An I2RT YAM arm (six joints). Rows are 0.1 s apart.
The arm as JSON. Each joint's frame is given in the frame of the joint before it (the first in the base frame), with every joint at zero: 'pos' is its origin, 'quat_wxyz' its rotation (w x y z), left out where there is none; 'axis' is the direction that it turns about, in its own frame. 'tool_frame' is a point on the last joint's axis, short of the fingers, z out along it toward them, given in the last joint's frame.
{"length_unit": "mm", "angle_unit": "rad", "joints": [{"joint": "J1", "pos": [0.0, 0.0, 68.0], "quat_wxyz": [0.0, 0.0, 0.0, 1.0], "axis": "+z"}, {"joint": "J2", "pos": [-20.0, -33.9, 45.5], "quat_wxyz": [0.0, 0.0, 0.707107, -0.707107], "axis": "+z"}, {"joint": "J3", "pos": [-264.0, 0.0, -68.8], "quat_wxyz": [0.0, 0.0, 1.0, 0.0], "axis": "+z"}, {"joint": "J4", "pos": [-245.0, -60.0, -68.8], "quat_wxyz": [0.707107, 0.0, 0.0, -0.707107], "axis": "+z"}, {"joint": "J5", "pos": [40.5, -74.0, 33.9], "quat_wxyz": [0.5, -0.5, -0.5, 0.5], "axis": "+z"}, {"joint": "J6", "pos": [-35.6, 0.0, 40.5], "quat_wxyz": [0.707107, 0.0, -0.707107, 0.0], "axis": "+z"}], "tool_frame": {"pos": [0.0, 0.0, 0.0]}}
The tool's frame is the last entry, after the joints.
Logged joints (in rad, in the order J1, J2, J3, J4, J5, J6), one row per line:
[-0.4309, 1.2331, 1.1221, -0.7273, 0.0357, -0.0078]
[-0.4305, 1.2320, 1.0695, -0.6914, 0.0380, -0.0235]
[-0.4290, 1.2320, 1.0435, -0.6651, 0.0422, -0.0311]
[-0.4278, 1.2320, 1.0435, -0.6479, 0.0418, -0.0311]
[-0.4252, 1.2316, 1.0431, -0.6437, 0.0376, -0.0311]
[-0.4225, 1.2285, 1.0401, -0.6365, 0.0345, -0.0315]
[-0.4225, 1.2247, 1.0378, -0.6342, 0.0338, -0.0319]
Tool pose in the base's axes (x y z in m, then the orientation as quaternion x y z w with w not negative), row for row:
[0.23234, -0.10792, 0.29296, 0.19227, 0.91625, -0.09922, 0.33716]
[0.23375, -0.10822, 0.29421, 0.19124, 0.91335, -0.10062, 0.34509]
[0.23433, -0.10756, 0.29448, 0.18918, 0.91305, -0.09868, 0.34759]
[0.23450, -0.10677, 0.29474, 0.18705, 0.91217, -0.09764, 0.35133]
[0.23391, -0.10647, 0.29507, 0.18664, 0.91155, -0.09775, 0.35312]
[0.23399, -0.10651, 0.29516, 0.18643, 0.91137, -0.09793, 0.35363]
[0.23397, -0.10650, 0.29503, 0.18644, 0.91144, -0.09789, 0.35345]
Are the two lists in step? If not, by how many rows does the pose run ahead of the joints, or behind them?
The pose runs 2 rows ahead of the joints: the pose in row i belongs to the joints in row i + 2.
